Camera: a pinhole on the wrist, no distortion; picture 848 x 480 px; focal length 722.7 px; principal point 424.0 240.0 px. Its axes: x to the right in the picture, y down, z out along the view. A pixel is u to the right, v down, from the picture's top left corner.
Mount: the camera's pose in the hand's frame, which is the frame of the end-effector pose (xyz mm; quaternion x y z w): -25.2 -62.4 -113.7 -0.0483 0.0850 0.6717 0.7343
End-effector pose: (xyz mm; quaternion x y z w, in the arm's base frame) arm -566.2 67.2 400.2 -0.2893 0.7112 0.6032 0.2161
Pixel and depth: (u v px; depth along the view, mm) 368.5 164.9 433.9
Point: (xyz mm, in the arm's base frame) -598.4 369.6 301.6
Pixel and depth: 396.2 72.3 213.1
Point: -572.9 151.2 333.5
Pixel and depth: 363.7 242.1 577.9
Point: -586.6 520.9 313.2
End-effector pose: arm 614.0 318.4 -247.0 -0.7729 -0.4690 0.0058 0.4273
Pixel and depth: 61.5 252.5 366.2
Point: 360.0 518.0 -319.2
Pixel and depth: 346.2 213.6 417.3
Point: 474.0 531.4 -414.9
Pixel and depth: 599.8 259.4 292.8
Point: 587.8 404.3 -393.9
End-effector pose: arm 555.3 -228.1 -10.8 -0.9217 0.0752 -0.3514 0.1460
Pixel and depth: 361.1 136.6 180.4
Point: 608.0 -172.2 -35.8
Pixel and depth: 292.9 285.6 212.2
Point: 604.5 -142.7 -82.5
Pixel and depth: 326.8 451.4 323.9
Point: 624.6 -122.0 -217.7
